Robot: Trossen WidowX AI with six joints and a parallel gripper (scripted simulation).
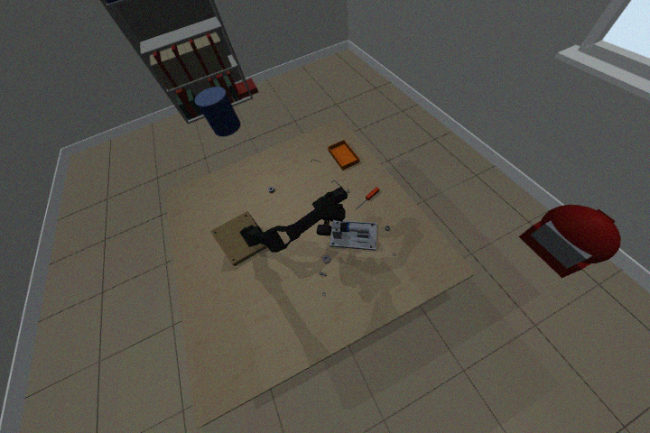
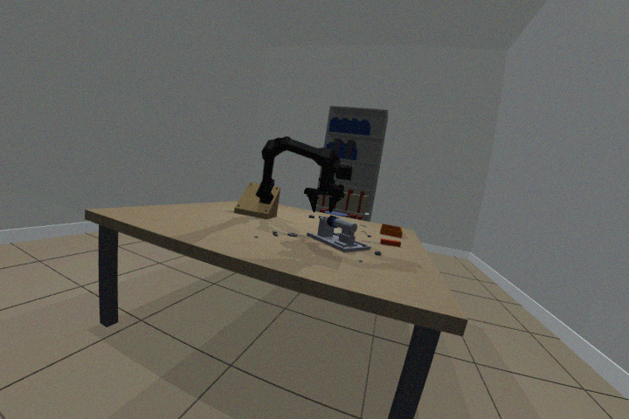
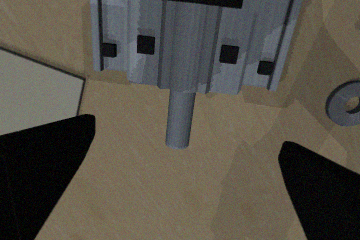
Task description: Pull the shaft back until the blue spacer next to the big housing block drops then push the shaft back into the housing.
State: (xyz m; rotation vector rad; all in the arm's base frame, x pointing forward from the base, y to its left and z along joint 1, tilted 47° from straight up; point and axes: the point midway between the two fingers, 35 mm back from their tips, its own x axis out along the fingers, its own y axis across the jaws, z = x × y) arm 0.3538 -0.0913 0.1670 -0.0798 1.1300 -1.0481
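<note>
Now: the grey shaft 50 mm ahead of my gripper tip, 30 mm to the right of it and 20 mm below it. The rest, counted from my gripper tip: red-handled screwdriver 280 mm ahead, 100 mm below, 80 mm to the left; then blue spacer 80 mm ahead, 50 mm to the right, 20 mm below; then orange tray 440 mm to the left, 350 mm ahead, 90 mm below.
</note>
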